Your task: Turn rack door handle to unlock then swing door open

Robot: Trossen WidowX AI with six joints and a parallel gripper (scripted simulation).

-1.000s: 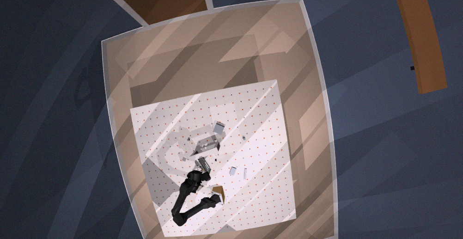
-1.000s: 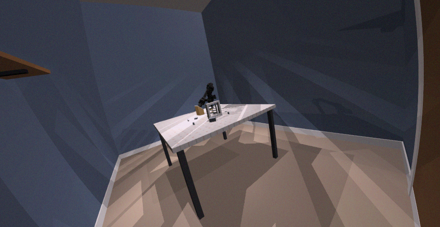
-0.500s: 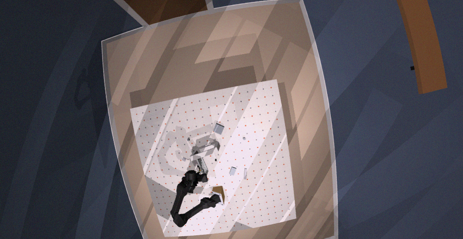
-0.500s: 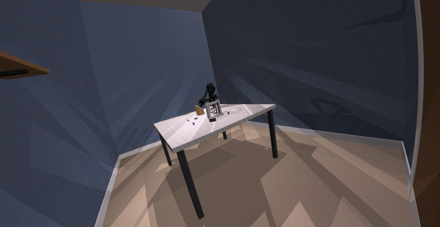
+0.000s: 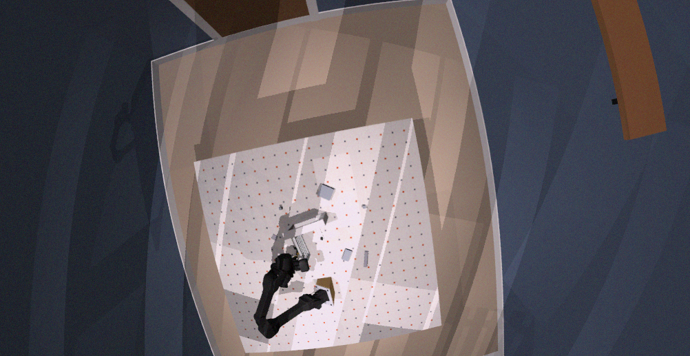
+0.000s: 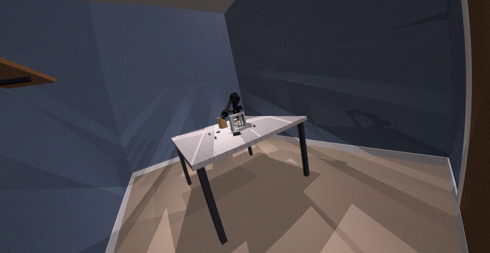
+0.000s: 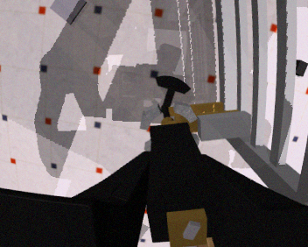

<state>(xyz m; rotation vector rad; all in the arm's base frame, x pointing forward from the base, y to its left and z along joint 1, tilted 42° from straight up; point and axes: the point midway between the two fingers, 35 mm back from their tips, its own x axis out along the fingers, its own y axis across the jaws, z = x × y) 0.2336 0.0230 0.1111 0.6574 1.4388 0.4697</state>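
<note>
Now: the door handle 2 cm below my gripper tip and 1 cm ahead of it. Round my gripper tip: thin grey bar 36 cm to the right, 14 cm behind, 12 cm below.
</note>
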